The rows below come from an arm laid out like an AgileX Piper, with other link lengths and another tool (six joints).
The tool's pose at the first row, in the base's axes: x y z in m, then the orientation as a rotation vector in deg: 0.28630 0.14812 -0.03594 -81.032 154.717 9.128
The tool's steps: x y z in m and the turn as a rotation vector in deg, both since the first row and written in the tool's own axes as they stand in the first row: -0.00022 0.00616 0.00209 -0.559 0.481 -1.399; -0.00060 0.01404 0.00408 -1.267 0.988 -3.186; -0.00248 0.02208 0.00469 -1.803 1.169 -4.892; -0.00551 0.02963 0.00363 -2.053 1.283 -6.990; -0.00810 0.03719 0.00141 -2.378 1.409 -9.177; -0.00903 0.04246 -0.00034 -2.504 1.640 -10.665; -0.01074 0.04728 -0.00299 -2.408 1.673 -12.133; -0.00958 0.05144 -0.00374 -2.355 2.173 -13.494; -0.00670 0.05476 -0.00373 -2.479 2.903 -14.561; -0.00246 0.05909 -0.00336 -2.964 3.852 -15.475; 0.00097 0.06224 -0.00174 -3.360 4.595 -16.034; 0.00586 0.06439 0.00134 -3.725 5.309 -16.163
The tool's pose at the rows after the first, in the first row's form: 0.28142 0.15206 -0.03767 -83.261 154.204 9.477; 0.27521 0.15710 -0.03919 -86.054 153.418 9.988; 0.26968 0.16326 -0.03915 -88.528 152.344 10.483; 0.26516 0.16986 -0.03733 -91.381 150.773 10.595; 0.26034 0.17595 -0.03441 -94.348 149.102 10.792; 0.25648 0.17946 -0.03229 -96.400 148.018 10.697; 0.25340 0.18322 -0.02921 -98.241 146.718 10.424; 0.24930 0.18453 -0.02840 -100.200 145.851 9.908; 0.24493 0.18407 -0.02861 -101.968 145.445 9.503; 0.23898 0.18312 -0.02929 -103.782 145.413 9.464; 0.23449 0.18233 -0.03117 -105.018 145.526 9.467; 0.23004 0.17998 -0.03473 105.107 -145.199 -9.430
